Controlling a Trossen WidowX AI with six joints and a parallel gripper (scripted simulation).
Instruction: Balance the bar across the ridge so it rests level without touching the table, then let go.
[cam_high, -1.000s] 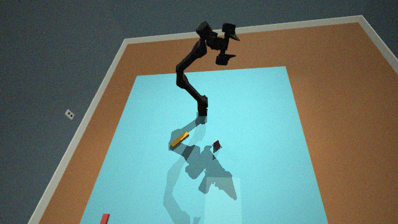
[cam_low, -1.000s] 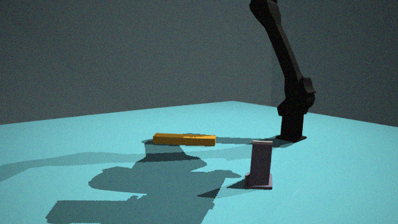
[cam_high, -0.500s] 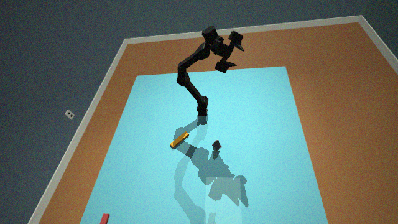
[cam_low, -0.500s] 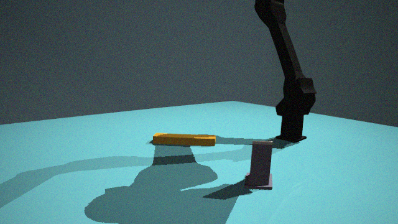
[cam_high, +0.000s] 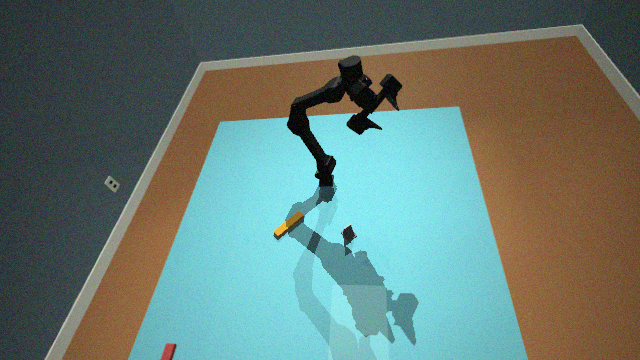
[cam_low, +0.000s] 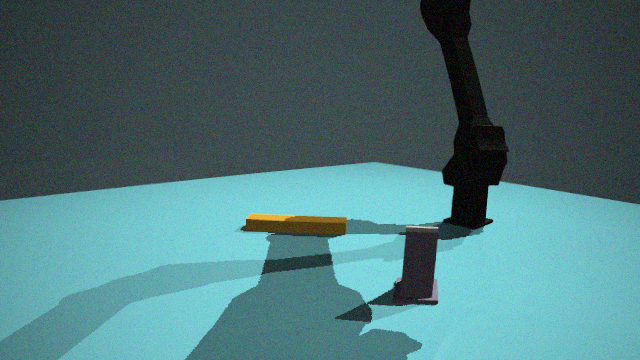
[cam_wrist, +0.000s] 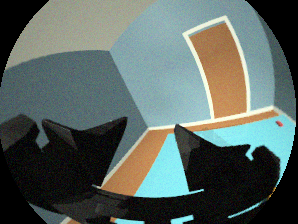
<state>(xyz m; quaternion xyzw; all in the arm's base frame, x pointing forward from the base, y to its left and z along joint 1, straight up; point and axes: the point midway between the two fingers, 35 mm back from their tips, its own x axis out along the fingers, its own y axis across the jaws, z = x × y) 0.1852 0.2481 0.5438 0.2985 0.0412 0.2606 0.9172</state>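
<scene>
The orange bar is 2 cm ahead of my gripper tip, 41 cm to the right of it and 54 cm below it. Round my gripper tip: red block (53 cm ahead, 77 cm to the right, 54 cm below).
</scene>
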